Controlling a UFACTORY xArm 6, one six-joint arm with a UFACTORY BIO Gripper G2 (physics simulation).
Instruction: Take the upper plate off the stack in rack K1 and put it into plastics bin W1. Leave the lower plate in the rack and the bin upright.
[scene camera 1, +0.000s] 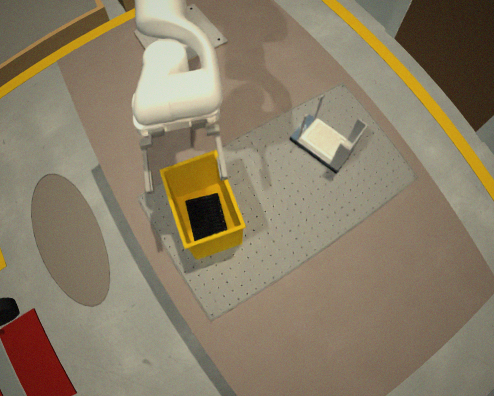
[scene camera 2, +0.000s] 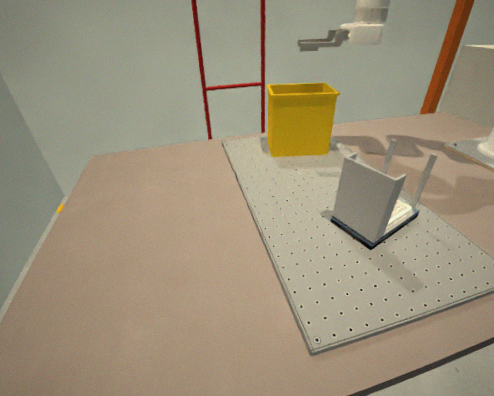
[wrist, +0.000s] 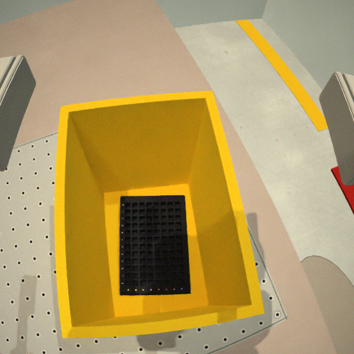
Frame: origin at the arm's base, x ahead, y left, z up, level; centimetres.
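Where they show: hand, its tool point: (scene camera 1: 184, 174) (scene camera 2: 307, 44).
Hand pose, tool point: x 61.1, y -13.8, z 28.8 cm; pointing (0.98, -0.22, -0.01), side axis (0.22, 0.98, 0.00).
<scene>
Each offset is from my tool point to the top centre of the thing. "pt": to the spot under its first point. Level surfaces: height alone.
The black upper plate @(dx +1.7, dy +1.3, dz -27.1 cm) (scene camera 1: 206, 216) (wrist: 155, 245) lies inside the yellow bin W1 @(dx +1.3, dy +1.4, dz -10.8 cm) (scene camera 1: 215, 244) (scene camera 2: 300, 122) (wrist: 135, 145), at its bottom, with its wells facing up. The bin stands upright. The white lower plate @(dx -5.1, dy +38.4, dz -25.4 cm) (scene camera 1: 322, 140) (scene camera 2: 400, 212) sits in rack K1 @(dx -6.0, dy +37.8, dz -14.1 cm) (scene camera 1: 358, 130) (scene camera 2: 367, 195), low between the grey wall and the posts. My gripper (scene camera 1: 186, 183) (scene camera 2: 307, 45) (wrist: 175, 122) is open and empty, above the bin's rim. In the wrist view its fingers are wide apart on either side of the bin. The plate does not show in scene camera 2, behind the bin wall.
Bin and rack stand on a perforated grey board @(dz -28.8 cm) (scene camera 1: 300, 200) (scene camera 2: 350, 280) (wrist: 25, 200), the rack well to the side of the bin. The rack's wall and two thin posts @(pt dx -12.8, dy +39.0, dz -19.2 cm) (scene camera 2: 425, 180) rise above its plate. A red frame (scene camera 2: 234, 86) shows behind the table.
</scene>
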